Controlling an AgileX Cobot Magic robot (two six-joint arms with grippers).
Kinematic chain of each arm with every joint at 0, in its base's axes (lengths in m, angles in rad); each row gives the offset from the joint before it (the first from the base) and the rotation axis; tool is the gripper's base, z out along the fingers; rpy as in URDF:
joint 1: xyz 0 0 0.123 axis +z
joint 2: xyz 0 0 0 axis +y
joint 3: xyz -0.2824 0 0.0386 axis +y
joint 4: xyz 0.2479 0 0.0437 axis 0.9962 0 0.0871
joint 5: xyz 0 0 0 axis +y
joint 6: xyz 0.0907 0 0.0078 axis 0.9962 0 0.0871
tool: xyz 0 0 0 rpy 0 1.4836 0
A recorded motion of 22 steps. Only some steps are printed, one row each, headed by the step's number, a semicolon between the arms.
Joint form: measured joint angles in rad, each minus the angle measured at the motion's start. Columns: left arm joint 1, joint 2, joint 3, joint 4, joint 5, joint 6; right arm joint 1, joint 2, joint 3, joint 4, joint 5, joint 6.
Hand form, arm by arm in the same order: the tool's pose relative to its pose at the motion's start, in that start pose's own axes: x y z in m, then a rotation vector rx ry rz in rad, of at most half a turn. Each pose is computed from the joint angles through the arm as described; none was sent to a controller.
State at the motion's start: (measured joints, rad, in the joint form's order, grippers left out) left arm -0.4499 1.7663 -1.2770 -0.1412 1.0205 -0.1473; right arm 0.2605 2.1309 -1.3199 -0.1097 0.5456 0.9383
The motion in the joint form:
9: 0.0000 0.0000 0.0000 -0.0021 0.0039 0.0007; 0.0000 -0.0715 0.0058 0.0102 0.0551 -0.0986
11: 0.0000 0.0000 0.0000 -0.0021 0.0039 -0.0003; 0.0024 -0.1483 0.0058 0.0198 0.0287 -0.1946
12: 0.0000 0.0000 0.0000 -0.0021 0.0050 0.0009; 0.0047 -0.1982 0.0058 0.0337 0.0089 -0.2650
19: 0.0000 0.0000 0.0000 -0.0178 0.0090 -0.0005; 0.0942 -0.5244 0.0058 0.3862 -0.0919 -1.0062
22: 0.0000 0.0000 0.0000 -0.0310 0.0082 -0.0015; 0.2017 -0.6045 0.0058 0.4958 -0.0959 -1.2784
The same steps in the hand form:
9: 0.0004 -0.0001 0.0000 0.0012 0.0041 -0.0004; -0.0027 0.0008 -0.0269 -0.0078 -0.0066 -0.0863
11: 0.0004 -0.0001 0.0000 0.0012 0.0041 -0.0014; -0.0093 0.0081 -0.0574 -0.0841 -0.0761 -0.1724
12: 0.0005 -0.0001 0.0000 0.0010 0.0052 -0.0002; -0.0124 0.0125 -0.0778 -0.1352 -0.1240 -0.2306
19: 0.0010 -0.0013 0.0000 0.0137 0.0111 -0.0097; 0.0140 0.0421 -0.2204 -0.5137 -0.4401 -0.7358
22: 0.0011 -0.0023 0.0000 0.0250 0.0120 -0.0176; 0.0514 0.0569 -0.2592 -0.6291 -0.5295 -0.9897

